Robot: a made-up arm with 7 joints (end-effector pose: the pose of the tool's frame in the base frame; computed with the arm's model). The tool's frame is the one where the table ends. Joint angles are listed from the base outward.
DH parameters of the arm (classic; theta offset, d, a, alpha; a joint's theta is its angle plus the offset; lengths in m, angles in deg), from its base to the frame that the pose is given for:
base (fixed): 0 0.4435 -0.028 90
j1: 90 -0.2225 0.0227 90
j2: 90 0.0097 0.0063 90
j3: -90 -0.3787 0.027 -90
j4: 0 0.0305 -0.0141 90
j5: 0 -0.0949 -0.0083 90
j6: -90 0.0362 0.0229 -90
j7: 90 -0.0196 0.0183 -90
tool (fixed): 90 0.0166 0 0
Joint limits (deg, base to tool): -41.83..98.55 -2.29..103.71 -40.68..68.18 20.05..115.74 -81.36..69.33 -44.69..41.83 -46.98..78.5
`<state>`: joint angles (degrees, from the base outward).
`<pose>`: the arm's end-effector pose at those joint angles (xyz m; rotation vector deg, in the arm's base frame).
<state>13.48 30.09 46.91 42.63 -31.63 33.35 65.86</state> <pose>0.1163 0.4773 0.1582 -15.58 -29.55 12.25</pose>
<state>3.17 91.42 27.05 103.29 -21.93 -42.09 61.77</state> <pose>0.0149 0.5332 0.4887 64.65 -19.56 -137.99</pose>
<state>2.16 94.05 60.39 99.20 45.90 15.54 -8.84</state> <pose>0.0176 0.5588 0.5521 61.55 -135.12 -11.73</pose>
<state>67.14 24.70 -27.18 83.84 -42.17 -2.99 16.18</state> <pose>0.2846 0.3019 0.3774 71.53 -115.73 -73.39</pose>
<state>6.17 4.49 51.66 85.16 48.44 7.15 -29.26</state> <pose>0.0754 0.3125 0.1149 13.54 -75.23 97.80</pose>
